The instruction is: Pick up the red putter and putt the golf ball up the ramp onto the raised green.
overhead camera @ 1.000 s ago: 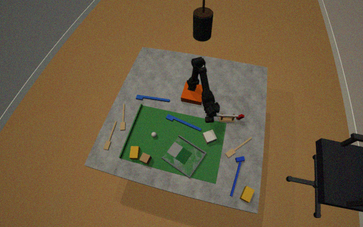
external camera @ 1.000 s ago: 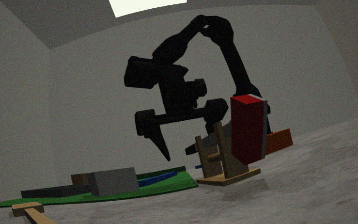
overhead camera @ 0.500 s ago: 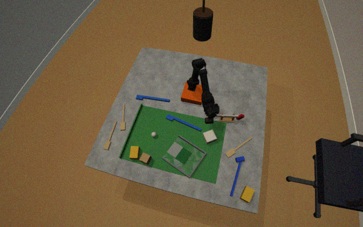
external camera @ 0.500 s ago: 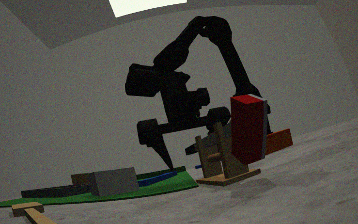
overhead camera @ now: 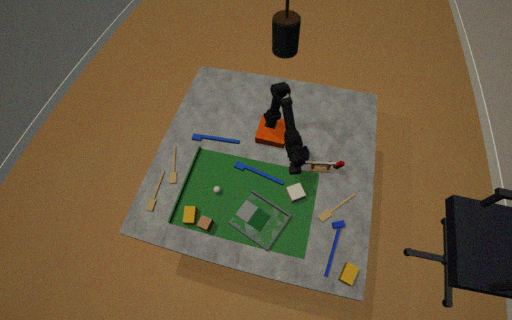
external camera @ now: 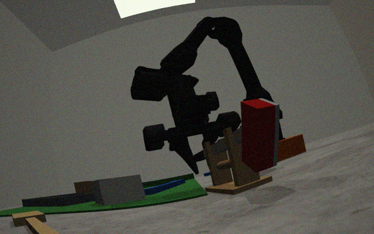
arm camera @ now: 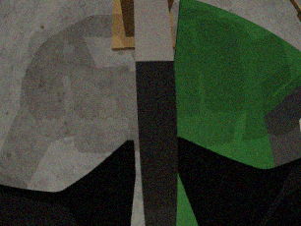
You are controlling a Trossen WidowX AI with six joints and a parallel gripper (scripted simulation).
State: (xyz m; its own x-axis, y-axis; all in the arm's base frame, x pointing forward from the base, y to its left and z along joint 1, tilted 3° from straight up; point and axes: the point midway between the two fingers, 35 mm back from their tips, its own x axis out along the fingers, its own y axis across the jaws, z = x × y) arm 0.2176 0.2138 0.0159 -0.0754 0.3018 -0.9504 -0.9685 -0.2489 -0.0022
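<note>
Right now my gripper tip is 11 cm to the right of the red putter, 3 cm below it and 3 cm past it. From my gripper tip the other things lie so: white block 17 cm ahead, 3 cm to the left; white golf ball 38 cm to the right, 27 cm ahead, 1 cm below; wooden stand 13 cm to the left, 3 cm behind.
</note>
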